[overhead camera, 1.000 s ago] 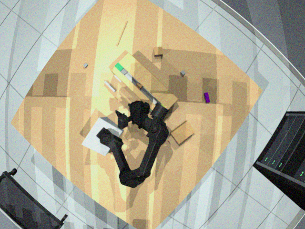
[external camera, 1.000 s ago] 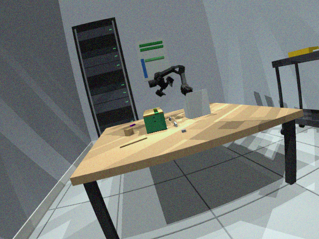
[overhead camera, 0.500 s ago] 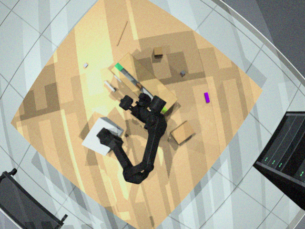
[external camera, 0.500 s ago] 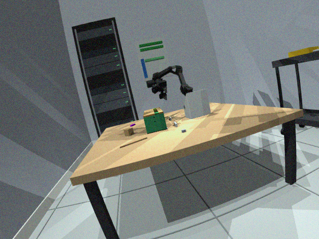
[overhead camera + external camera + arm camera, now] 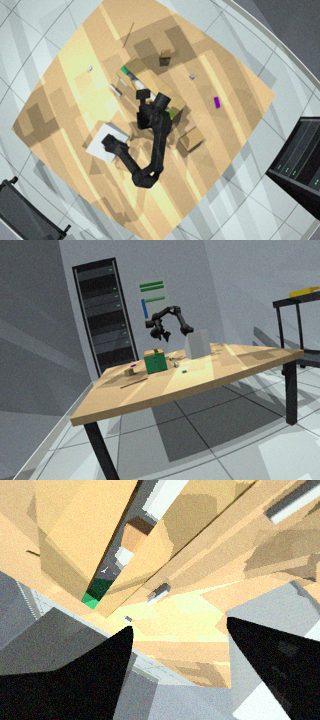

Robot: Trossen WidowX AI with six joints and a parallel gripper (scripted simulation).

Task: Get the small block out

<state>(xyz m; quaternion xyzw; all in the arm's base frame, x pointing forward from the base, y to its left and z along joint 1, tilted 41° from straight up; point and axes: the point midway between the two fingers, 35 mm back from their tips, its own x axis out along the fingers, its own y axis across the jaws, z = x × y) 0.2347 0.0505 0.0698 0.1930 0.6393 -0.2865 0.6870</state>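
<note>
Now: the tan block 10 cm below my gripper tip, 8 cm ahead of it and 3 cm to the left of it. The rest, counted from my gripper tip: brown slab 34 cm to the right, 16 cm below, 6 cm ahead; then thin stick 36 cm to the left, 27 cm ahead, 18 cm below; then box 12 cm below, 7 cm ahead, 1 cm to the left.
</note>
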